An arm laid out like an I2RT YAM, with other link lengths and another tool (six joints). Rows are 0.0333 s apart.
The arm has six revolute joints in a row. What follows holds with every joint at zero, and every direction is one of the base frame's.
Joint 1 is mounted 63.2 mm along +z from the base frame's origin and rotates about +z.
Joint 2 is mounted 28 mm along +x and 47.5 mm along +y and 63.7 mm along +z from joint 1 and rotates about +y.
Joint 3 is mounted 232.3 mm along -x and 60.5 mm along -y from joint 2 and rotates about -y.
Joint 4 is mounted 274.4 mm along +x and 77.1 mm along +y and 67.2 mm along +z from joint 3 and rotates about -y.
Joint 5 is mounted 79.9 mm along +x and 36.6 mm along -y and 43.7 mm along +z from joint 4 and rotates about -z.
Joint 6 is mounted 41.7 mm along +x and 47.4 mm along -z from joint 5 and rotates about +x.
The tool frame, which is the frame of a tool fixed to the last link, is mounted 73 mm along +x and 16 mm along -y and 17 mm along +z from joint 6; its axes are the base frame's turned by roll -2.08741, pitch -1.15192 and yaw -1.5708 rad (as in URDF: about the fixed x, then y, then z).
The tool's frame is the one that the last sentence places.
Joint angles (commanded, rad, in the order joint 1, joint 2, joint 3, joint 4, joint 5, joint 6), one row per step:
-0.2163, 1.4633, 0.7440, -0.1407, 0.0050, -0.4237
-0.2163, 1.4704, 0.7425, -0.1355, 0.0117, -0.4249
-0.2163, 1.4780, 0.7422, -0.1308, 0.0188, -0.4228
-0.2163, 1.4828, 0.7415, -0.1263, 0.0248, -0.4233
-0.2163, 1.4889, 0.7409, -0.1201, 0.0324, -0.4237
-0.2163, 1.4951, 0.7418, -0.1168, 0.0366, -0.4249
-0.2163, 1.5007, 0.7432, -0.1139, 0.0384, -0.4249
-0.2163, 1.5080, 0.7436, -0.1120, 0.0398, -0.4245
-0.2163, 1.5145, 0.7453, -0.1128, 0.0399, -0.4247
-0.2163, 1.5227, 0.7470, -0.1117, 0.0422, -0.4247
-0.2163, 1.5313, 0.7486, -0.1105, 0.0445, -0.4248
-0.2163, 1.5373, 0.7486, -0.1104, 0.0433, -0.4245
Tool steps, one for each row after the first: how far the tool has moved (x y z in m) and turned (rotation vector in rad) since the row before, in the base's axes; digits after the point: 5 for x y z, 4 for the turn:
-0.00014, -0.00073, -0.00241, -0.0050, 0.0046, -0.0035
0.00002, -0.00089, -0.00220, -0.0033, 0.0040, -0.0062
0.00005, -0.00070, -0.00136, -0.0046, 0.0020, -0.0035
0.00018, -0.00092, -0.00154, -0.0058, 0.0018, -0.0046
0.00030, -0.00053, -0.00143, -0.0035, 0.0028, -0.0018
0.00046, -0.00031, -0.00110, -0.0011, 0.0016, -0.0012
-0.00001, -0.00017, -0.00226, 0.0003, 0.0050, -0.0012
0.00005, -0.00002, -0.00185, 0.0010, 0.0055, 0.0001
0.00014, -0.00030, -0.00220, -0.0006, 0.0057, -0.0015
0.00010, -0.00029, -0.00238, -0.0006, 0.0061, -0.0014
-0.00027, 0.00019, -0.00221, 0.0024, 0.0055, 0.0005

